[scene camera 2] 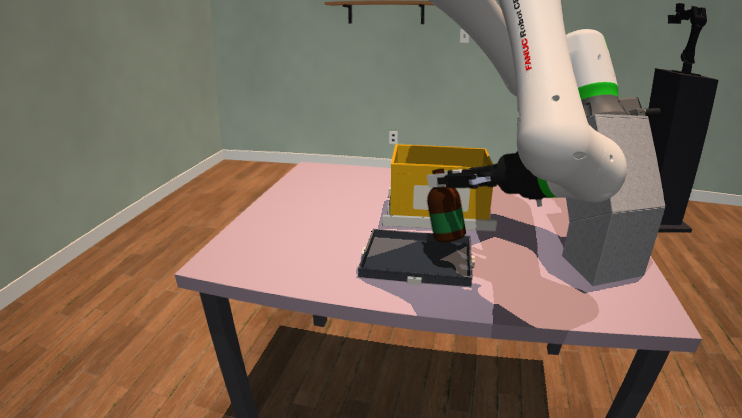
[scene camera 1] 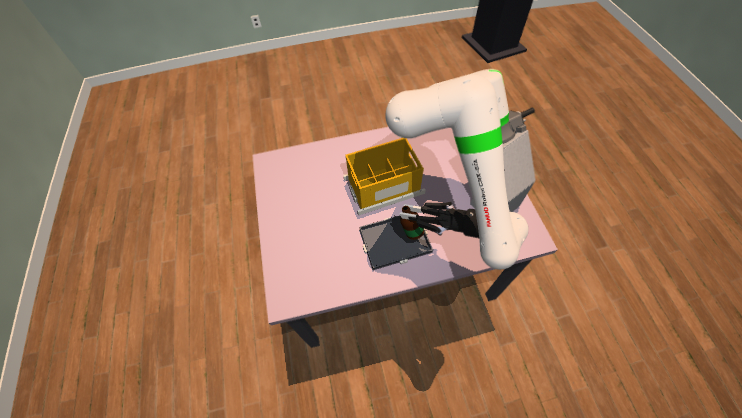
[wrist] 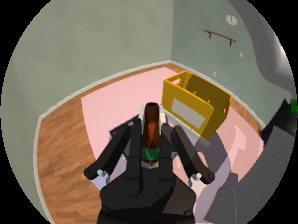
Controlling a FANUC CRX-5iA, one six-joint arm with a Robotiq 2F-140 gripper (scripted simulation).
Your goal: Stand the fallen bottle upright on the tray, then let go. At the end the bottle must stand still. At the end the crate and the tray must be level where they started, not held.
Labels:
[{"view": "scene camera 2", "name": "my gripper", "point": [434, 179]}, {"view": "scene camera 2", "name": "bottle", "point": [444, 204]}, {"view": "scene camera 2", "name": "tray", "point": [434, 262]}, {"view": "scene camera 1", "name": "my gripper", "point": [403, 211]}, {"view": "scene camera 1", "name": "tray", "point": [386, 242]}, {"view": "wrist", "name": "my gripper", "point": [152, 110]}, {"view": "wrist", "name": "bottle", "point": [150, 146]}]

